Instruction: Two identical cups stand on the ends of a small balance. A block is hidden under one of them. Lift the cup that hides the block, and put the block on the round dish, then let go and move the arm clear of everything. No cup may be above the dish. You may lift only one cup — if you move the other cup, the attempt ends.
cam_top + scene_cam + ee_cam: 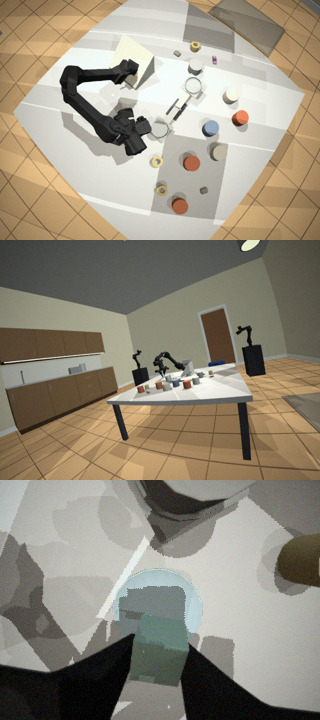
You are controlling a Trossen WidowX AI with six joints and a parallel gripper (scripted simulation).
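The round pale blue dish is 70 mm below my gripper tip and 10 mm behind it. From my gripper tip the other things lie so: blue cup: 280 mm ahead, 250 mm to the left, 40 mm below; small green block: right at my gripper tip; small balance: 230 mm to the left, 80 mm ahead, 40 mm below.
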